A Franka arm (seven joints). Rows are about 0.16 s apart.
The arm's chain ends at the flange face. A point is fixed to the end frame.
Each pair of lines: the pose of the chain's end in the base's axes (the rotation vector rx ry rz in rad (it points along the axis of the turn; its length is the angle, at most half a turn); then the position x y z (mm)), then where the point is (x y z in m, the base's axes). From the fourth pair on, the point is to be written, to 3 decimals.
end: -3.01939 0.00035 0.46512 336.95 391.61 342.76
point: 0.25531 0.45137 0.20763
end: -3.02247 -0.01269 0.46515 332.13 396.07 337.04
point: 0.25005 0.45487 0.20176
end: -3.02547 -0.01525 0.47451 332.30 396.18 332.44
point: 0.24931 0.45422 0.19738
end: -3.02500 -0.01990 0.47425 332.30 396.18 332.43
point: 0.249 0.454 0.197
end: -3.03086 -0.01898 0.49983 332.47 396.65 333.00
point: 0.247 0.453 0.199
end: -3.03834 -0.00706 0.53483 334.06 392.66 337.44
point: 0.246 0.448 0.204
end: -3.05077 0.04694 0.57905 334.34 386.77 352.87
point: 0.244 0.441 0.221
